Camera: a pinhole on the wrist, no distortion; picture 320 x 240 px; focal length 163.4 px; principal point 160.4 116.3 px. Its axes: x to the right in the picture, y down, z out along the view. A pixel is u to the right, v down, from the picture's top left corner.
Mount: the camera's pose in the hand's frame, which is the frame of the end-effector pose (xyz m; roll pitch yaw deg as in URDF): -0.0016 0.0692 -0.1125 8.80 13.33 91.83
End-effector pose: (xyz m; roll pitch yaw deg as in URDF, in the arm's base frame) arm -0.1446 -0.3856 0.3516 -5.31 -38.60 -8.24
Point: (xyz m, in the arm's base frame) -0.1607 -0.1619 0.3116
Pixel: 285.5 202.5
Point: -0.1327 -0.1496 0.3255
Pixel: 298.8 169.7
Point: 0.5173 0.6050 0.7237
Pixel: outside the picture
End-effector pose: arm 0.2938 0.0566 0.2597 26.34 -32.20 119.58
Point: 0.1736 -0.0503 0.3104
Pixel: 263.7 136.9
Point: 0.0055 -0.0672 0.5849
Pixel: 302.3 24.0
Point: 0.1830 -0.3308 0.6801
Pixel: 255.8 141.6
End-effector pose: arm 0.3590 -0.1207 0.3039 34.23 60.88 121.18
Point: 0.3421 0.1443 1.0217
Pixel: outside the picture
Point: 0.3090 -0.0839 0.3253
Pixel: 102.8 129.5
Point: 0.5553 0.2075 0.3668
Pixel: 15.9 130.5
